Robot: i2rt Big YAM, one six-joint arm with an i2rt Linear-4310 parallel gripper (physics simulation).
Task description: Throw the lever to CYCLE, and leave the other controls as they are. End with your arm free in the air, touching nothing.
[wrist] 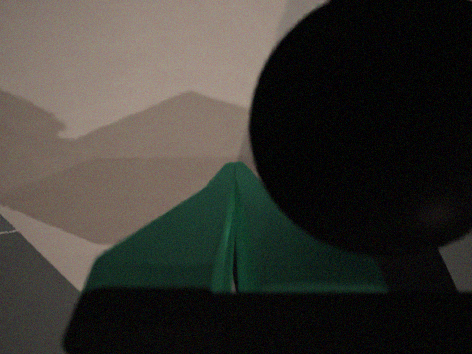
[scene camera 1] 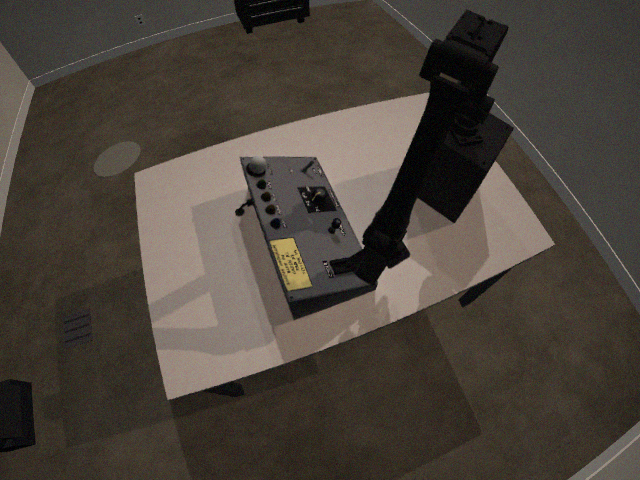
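Pixels of known places: gripper, fingertip midpoint: point(wrist: 235, 177); arm's base at its link origin: point(scene camera 1: 462, 129).
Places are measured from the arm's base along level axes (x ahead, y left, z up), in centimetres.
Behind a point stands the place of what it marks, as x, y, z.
Observation:
The grey control panel point(scene camera 1: 315, 242) @(48.6, 18.4, -18.4) lies on the table. The lever's dark slot point(scene camera 1: 338, 266) @(43.9, 26.3, -19.8) is at its near end, with a small label point(scene camera 1: 327, 268) @(47.1, 26.8, -18.4) beside it, too small to read. My gripper point(scene camera 1: 357, 264) point(wrist: 235, 177) @(27.7, 24.6, -18.6) is shut and empty, low over the slot's right side in the scene view. It covers the lever there, so the lever's position cannot be told. In the wrist view a large black round shape point(wrist: 360, 125), which looks like the lever's knob, stands close beside the green fingers and overlaps their right side. Whether they touch cannot be told.
The panel also carries a small black-knobbed toggle point(scene camera 1: 336, 223) @(41.8, 14.7, -16.6), a rotary selector point(scene camera 1: 317, 195) @(44.9, 3.6, -17.4), a row of round buttons point(scene camera 1: 270, 209) @(59.2, 8.5, -13.0), a pale domed button point(scene camera 1: 256, 166) @(61.3, -6.2, -10.9) and a yellow notice point(scene camera 1: 291, 264) @(56.3, 25.4, -14.6). A dark block point(scene camera 1: 460, 165) @(3.7, 9.4, -5.1) stands under the arm on the table point(scene camera 1: 180, 361) @(93.9, 42.5, -29.9).

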